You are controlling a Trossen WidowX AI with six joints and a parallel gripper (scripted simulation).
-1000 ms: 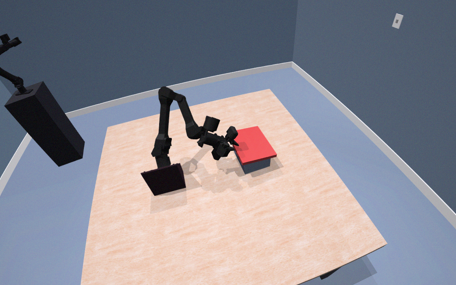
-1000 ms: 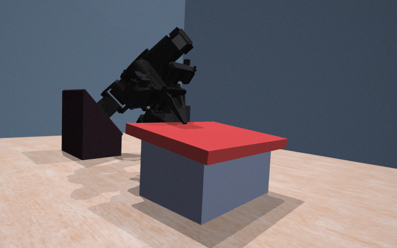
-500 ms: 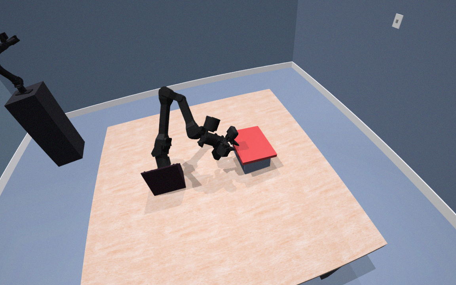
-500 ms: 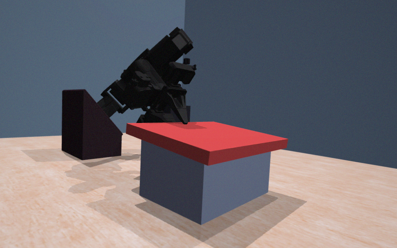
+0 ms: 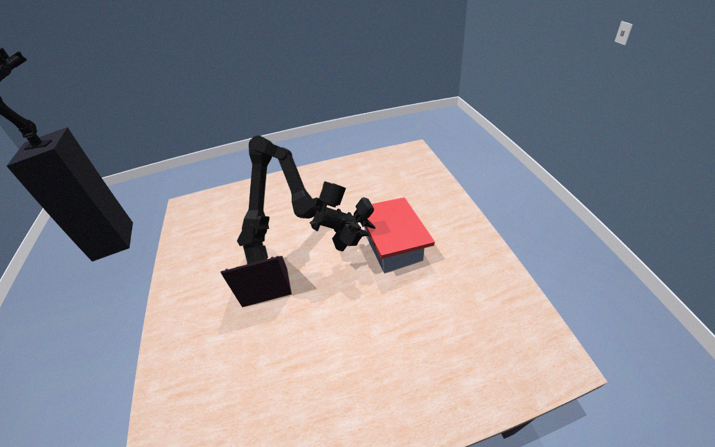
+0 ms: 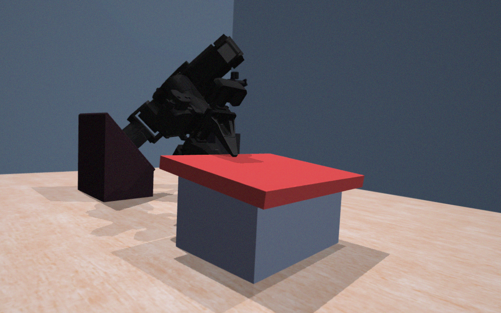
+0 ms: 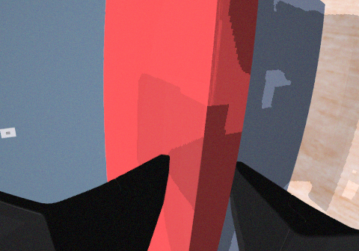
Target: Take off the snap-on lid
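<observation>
Now: the red lid 8 cm ahead of my gripper tip and 1 cm to the right of it. Also, from my gripper tip: grey-blue storage box 7 cm ahead, 1 cm to the right, 6 cm below.
</observation>
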